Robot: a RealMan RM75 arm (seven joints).
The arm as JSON. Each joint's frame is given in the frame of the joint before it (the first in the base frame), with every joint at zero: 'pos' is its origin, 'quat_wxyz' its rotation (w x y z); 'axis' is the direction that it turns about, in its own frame. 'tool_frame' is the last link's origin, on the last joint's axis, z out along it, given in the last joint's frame.
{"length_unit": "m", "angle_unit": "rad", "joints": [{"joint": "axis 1", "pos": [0.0, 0.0, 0.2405], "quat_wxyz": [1.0, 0.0, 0.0, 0.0], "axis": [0.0, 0.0, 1.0]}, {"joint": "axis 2", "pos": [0.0, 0.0, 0.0], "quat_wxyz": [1.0, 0.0, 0.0, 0.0], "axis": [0.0, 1.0, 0.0]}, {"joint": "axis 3", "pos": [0.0, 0.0, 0.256], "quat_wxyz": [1.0, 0.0, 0.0, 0.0], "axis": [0.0, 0.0, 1.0]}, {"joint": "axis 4", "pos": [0.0, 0.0, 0.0], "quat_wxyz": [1.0, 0.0, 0.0, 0.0], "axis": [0.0, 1.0, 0.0]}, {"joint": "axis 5", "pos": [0.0, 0.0, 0.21], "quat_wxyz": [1.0, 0.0, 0.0, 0.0], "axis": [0.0, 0.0, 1.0]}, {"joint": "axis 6", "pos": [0.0, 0.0, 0.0], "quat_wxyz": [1.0, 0.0, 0.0, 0.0], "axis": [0.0, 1.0, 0.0]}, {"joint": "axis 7", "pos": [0.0, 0.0, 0.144], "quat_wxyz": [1.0, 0.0, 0.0, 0.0], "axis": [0.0, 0.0, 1.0]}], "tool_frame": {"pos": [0.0, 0.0, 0.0], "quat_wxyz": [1.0, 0.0, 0.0, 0.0]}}
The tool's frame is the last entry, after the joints.
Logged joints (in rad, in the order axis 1, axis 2, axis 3, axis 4, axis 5, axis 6, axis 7), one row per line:
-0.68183, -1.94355, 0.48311, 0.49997, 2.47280, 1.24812, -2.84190
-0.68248, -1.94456, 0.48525, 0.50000, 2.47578, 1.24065, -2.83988
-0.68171, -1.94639, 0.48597, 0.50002, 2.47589, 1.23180, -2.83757
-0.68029, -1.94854, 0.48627, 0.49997, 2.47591, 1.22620, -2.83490
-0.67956, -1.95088, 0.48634, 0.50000, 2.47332, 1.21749, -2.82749
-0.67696, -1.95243, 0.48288, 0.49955, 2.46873, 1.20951, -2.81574
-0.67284, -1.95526, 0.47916, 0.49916, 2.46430, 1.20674, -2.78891
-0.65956, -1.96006, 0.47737, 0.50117, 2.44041, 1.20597, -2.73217
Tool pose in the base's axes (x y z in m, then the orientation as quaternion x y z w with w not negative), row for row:
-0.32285, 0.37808, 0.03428, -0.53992, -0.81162, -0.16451, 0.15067
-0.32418, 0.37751, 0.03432, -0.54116, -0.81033, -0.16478, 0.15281
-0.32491, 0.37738, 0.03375, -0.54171, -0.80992, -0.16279, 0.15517
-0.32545, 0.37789, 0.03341, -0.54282, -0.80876, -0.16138, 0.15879
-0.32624, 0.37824, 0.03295, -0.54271, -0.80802, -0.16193, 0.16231
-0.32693, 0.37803, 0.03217, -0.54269, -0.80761, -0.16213, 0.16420
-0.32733, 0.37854, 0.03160, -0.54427, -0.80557, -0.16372, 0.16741
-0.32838, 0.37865, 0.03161, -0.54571, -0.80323, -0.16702, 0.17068
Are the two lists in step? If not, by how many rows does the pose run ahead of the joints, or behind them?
The pose runs 2 rows behind the joints: the pose in row i belongs to the joints in row i - 2.
